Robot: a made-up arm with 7 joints. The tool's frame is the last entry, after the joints. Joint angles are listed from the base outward. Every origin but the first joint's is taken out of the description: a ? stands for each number. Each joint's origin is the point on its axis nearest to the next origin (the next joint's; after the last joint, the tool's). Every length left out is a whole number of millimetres.
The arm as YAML. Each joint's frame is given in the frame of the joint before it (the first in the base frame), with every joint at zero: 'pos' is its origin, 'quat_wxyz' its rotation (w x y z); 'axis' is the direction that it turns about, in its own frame. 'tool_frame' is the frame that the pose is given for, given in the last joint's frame.
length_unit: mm
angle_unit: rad
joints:
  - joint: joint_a
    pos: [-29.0, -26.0, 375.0]
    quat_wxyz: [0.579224, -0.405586, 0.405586, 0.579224]
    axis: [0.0, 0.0, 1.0]
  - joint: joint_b
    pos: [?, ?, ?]
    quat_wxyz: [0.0, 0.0, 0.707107, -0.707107]
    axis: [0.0, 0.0, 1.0]
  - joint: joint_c
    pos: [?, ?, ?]
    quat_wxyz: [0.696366, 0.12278, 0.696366, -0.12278]
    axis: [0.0, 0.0, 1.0]
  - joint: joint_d
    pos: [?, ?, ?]
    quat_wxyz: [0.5, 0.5, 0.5, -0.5]
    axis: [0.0, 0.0, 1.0]
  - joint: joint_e
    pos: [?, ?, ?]
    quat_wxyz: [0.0, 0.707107, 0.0, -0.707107]
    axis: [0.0, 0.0, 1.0]
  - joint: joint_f
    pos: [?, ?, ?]
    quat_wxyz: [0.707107, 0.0, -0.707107, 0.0]
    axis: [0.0, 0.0, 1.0]
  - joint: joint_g
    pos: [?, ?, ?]
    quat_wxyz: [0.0, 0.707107, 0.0, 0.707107]
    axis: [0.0, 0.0, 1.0]
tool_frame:
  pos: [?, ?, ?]
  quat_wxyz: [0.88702, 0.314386, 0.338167, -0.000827]
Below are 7 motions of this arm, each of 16 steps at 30 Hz.
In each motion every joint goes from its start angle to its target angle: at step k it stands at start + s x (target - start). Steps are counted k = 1, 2, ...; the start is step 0. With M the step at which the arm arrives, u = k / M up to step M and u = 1 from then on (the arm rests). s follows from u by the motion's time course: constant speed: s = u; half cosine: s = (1 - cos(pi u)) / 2; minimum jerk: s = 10 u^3 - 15 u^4 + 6 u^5.
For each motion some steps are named. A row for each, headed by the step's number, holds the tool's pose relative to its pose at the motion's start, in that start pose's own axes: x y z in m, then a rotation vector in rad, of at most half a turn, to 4 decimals.
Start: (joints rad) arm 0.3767 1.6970 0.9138 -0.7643 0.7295 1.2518 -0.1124
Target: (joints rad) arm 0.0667 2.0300 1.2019 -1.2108 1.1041 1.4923 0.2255
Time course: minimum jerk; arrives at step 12
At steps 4, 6, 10, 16:
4: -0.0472 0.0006 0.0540 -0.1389 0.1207 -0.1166
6: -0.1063 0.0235 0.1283 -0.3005 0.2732 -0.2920
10: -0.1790 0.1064 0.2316 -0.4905 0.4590 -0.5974
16: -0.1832 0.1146 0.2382 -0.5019 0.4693 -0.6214

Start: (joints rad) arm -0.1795 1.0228 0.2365 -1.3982 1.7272 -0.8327 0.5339
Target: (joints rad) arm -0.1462 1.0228 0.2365 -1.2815 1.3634 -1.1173 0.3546
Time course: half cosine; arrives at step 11
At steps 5, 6, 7, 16:
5: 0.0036 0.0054 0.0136 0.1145 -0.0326 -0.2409
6: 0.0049 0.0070 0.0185 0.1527 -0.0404 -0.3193
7: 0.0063 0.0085 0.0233 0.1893 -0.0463 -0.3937
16: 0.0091 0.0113 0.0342 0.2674 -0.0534 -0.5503

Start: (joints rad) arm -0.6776 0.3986 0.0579 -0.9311 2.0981 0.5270 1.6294
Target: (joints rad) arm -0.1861 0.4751 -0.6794 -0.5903 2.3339 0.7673 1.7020
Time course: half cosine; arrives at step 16
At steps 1, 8, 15, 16:
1: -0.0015 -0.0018 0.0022 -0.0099 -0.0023 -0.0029
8: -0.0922 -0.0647 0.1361 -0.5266 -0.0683 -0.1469
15: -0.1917 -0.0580 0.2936 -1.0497 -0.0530 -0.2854
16: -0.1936 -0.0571 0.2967 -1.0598 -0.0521 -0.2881

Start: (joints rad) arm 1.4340 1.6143 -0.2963 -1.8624 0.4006 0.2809 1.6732
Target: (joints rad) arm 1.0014 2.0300 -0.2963 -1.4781 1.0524 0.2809 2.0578
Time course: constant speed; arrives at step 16
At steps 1, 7, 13, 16:
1: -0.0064 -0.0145 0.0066 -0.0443 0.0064 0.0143
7: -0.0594 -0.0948 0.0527 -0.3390 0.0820 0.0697
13: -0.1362 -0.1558 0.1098 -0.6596 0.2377 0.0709
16: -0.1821 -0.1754 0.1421 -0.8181 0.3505 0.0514

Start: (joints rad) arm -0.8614 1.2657 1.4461 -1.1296 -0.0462 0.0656 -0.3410
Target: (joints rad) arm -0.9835 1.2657 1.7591 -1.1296 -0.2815 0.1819 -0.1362
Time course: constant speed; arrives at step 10
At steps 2, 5, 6, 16:
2: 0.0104 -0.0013 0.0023 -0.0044 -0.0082 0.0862
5: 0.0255 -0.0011 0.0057 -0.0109 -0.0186 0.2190
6: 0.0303 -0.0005 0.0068 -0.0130 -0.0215 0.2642
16: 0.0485 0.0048 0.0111 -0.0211 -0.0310 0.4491

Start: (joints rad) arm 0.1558 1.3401 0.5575 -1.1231 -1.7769 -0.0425 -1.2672
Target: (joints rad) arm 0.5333 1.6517 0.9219 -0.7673 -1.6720 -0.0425 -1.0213
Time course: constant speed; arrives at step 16
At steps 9, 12, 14, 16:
9: -0.0889 -0.0302 -0.0343 -0.1092 0.1133 -0.1489
12: -0.1130 -0.0336 -0.0493 -0.1330 0.1614 -0.1829
14: -0.1270 -0.0344 -0.0598 -0.1461 0.1953 -0.2007
16: -0.1394 -0.0342 -0.0707 -0.1575 0.2305 -0.2143

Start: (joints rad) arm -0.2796 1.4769 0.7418 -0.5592 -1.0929 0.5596 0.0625
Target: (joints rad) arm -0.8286 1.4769 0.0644 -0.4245 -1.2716 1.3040 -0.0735
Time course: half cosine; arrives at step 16
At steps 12, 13, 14, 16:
12: 0.0118 -0.0178 0.0735 0.4831 -0.2046 0.2334
13: 0.0145 -0.0182 0.0788 0.5155 -0.2201 0.2602
14: 0.0167 -0.0184 0.0826 0.5394 -0.2315 0.2811
16: 0.0185 -0.0185 0.0857 0.5589 -0.2406 0.2988

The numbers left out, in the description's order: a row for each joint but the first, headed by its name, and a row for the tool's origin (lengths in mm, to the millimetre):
joint_b: 13.0 -51.0 0.0
joint_c: -308.0 99.0 0.0
joint_d: -25.0 32.0 0.0
joint_e: 186.0 36.0 0.0
joint_f: 35.0 4.0 0.0
joint_g: -13.0 9.0 0.0
tool: -18.0 15.0 0.0

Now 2 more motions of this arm.
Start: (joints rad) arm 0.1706 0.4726 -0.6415 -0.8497 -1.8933 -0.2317 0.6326
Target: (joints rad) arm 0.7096 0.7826 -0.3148 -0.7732 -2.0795 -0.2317 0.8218
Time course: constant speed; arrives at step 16
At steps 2, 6, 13, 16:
2: -0.0407 0.0084 -0.0131 0.0202 0.0945 0.0106
6: -0.1237 0.0282 -0.0296 0.0693 0.2786 0.0245
13: -0.2662 0.0743 -0.0274 0.1820 0.5807 0.0252
16: -0.3228 0.0987 -0.0153 0.2401 0.7005 0.0164

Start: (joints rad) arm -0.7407 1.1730 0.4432 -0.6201 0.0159 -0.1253 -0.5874
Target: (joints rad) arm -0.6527 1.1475 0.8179 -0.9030 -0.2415 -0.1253 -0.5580
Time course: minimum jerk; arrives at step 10
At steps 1, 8, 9, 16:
1: 0.0004 0.0000 0.0002 -0.0011 -0.0020 0.0009
8: 0.0471 0.0116 0.0218 -0.0612 -0.2567 0.1204
9: 0.0498 0.0132 0.0232 -0.0611 -0.2718 0.1280
16: 0.0503 0.0135 0.0234 -0.0610 -0.2744 0.1294

